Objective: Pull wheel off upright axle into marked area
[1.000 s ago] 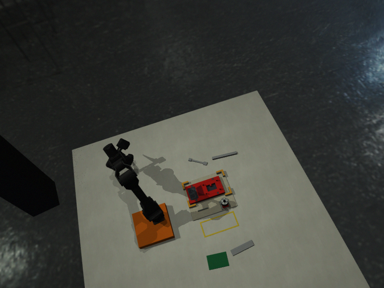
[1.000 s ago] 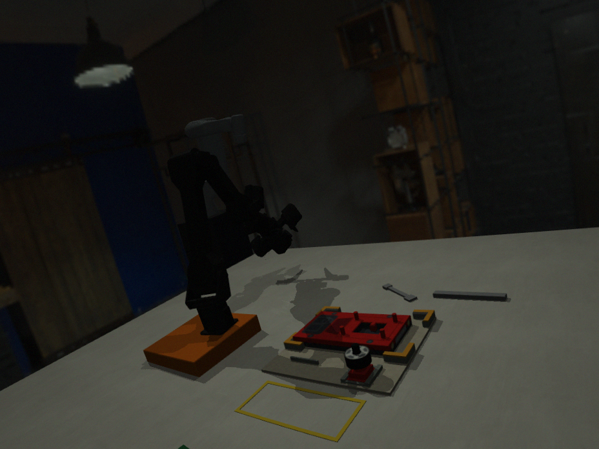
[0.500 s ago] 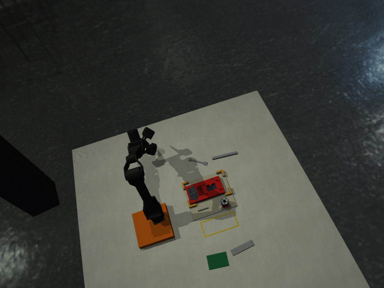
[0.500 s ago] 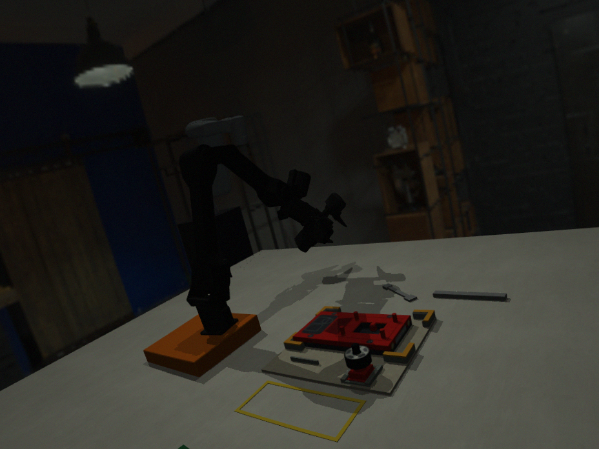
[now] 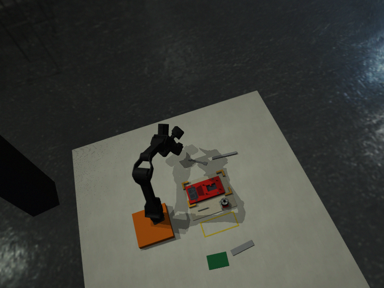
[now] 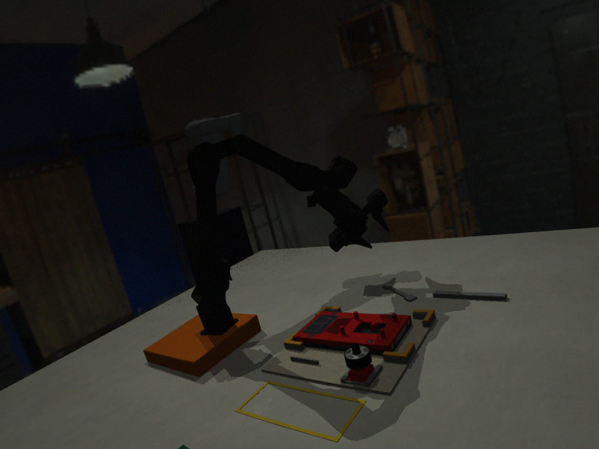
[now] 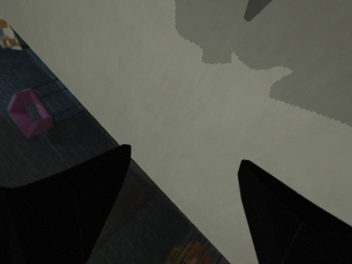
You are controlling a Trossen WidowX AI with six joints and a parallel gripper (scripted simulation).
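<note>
My gripper tip is 14 cm to the left of the small link, 9 cm above it and 6 cm short of it. From my gripper tip the other things lie so: green square 70 cm to the right, 9 cm below, 9 cm behind.
</note>
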